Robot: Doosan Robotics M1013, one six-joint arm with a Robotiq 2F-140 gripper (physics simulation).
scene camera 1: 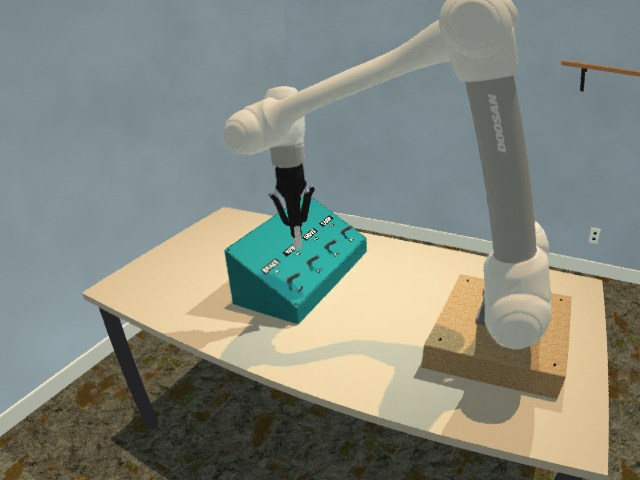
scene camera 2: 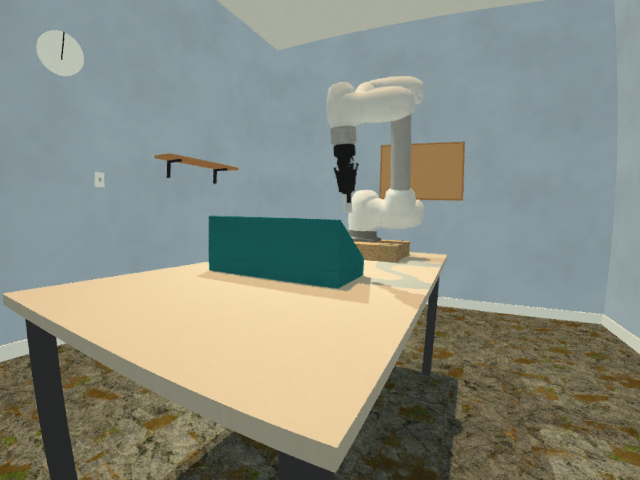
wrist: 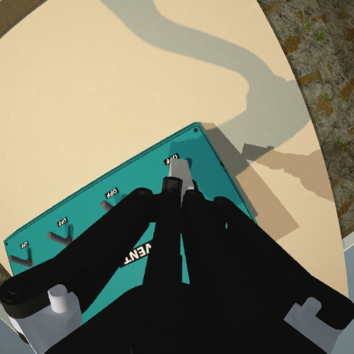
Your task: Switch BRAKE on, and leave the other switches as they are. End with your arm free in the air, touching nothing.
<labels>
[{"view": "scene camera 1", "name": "gripper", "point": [297, 247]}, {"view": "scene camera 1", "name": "teal control box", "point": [259, 264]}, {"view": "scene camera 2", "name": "gripper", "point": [347, 212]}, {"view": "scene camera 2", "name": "teal control box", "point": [320, 252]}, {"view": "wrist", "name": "gripper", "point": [176, 171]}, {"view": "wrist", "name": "teal control box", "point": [68, 218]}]
</labels>
